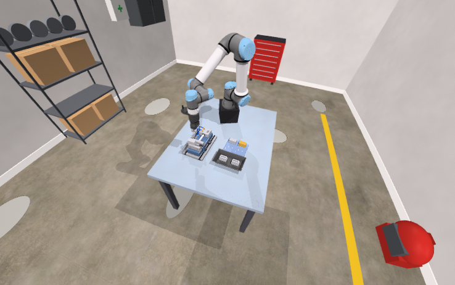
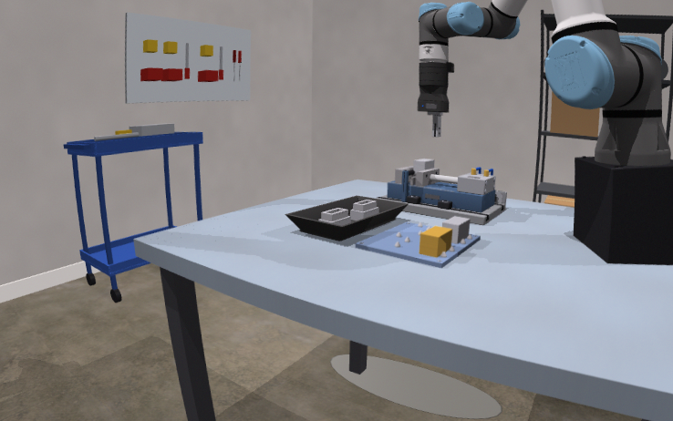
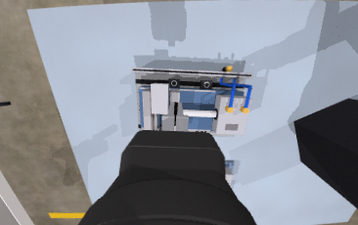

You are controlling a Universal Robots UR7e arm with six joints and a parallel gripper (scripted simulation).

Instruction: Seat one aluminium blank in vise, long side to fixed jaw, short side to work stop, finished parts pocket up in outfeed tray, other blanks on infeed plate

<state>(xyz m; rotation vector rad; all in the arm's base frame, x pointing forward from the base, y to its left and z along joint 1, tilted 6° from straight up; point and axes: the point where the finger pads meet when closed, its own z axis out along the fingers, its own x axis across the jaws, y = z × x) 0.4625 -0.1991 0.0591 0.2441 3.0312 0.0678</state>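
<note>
Right now the vise is 30 mm behind my hand, 40 mm to the left of it and 160 mm below it. Also, from my hand: brass blank (120 mm behind, 400 mm to the left, 170 mm below).
</note>
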